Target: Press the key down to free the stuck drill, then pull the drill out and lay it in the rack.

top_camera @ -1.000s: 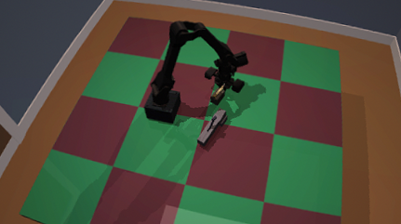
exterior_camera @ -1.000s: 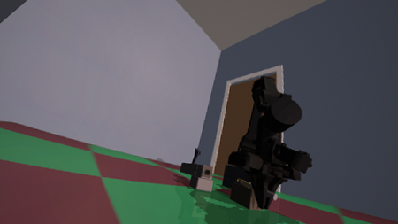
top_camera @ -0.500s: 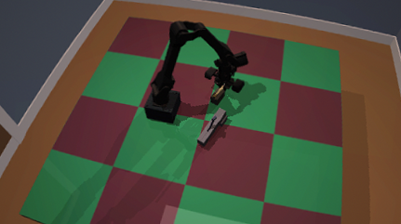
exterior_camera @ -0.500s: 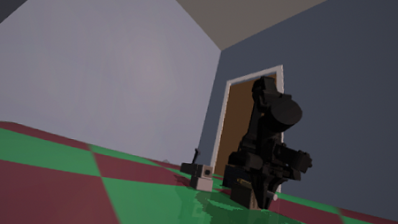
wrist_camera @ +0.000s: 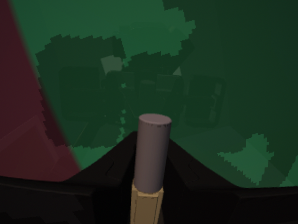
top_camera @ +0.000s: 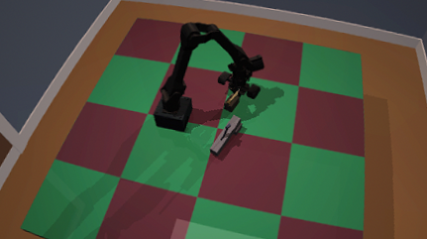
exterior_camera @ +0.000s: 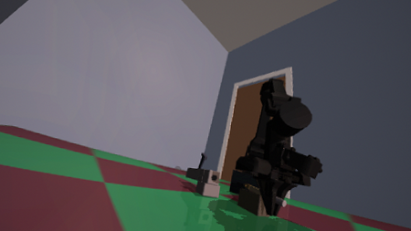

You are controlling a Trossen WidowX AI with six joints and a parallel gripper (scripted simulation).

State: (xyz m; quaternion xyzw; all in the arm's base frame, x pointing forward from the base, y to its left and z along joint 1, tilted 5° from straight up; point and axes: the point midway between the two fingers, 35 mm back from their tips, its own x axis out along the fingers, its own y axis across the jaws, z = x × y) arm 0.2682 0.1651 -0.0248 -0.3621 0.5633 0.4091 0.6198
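Right now my gripper tip is 40 mm below the drill, 30 mm to the left of it and 20 mm past it. Round my gripper tip: key (240 mm to the right, 70 mm above, 30 mm behind); grey holder block (230 mm to the right, 30 mm above, 20 mm behind); dark rack (50 mm to the right, 20 mm behind, 10 mm above).
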